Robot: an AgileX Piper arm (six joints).
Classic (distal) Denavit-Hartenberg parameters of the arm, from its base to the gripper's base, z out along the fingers. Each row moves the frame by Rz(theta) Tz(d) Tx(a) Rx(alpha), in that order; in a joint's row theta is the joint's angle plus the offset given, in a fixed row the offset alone. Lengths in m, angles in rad.
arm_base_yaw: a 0, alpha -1.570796, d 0.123, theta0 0
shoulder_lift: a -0.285, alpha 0, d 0, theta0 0.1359
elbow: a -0.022, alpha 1.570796, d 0, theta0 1.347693
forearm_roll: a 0, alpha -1.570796, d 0.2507, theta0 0
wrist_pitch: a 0, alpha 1.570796, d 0, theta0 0
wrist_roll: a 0, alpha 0, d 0.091, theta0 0
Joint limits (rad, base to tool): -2.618..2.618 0..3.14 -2.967..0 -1.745..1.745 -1.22..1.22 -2.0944..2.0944
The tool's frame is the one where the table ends.
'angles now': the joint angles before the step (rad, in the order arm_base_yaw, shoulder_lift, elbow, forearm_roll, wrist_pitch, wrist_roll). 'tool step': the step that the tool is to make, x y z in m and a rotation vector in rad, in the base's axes. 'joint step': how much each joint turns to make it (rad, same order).
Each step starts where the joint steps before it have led.
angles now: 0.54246, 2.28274, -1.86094, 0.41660, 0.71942, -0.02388
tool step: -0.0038, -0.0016, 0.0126, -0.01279, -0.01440, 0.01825
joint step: 0.00244, -0.02938, 0.00252, -0.02233, 0.02307, -0.00016
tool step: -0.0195, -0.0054, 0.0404, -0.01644, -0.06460, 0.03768
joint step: 0.01667, -0.12080, 0.05774, -0.05115, 0.01817, -0.00094
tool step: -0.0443, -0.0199, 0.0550, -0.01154, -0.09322, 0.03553
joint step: 0.02422, -0.22983, 0.16400, -0.06088, -0.00641, -0.00058
